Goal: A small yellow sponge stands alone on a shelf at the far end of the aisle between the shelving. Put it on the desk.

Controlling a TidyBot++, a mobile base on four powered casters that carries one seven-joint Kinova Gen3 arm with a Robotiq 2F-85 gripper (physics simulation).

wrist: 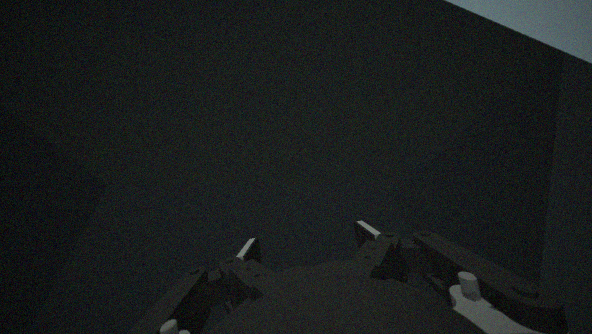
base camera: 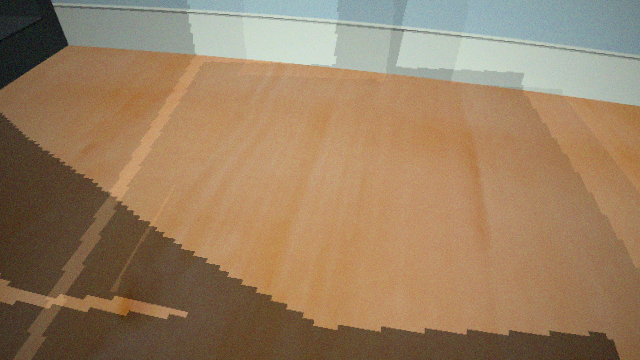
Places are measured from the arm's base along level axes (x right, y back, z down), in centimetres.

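Pixels of known places: gripper, between the fingertips: [wrist: 307,240].
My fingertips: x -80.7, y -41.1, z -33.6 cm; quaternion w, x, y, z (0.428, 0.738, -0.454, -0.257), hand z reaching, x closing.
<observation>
Behind a point stands the place of what it marks.
My gripper [wrist: 307,240] {z -33.6, x -80.7, y -41.1 cm} is open, with its two fingertips wide apart and no object between them in the wrist view. Dark surfaces of the shelving [wrist: 300,125] {z -56.2, x -86.3, y -46.7 cm} fill most of the wrist view behind and around the fingers. The yellow sponge does not show in the wrist view or the base camera view. The desk does not show in either view.
In the base camera view a wooden floor [base camera: 325,200] {z 39.7, x 0.2, y -44.1 cm} with broad shadows runs to a white baseboard [base camera: 280,45] {z 36.1, x -9.9, y -81.4 cm} and a blue wall [base camera: 550,20] {z 26.9, x 36.8, y -76.1 cm}. A dark piece of furniture [base camera: 25,45] {z 35.1, x -60.2, y -78.0 cm} stands at the upper left. A pale bluish area shows at the wrist view's upper right corner.
</observation>
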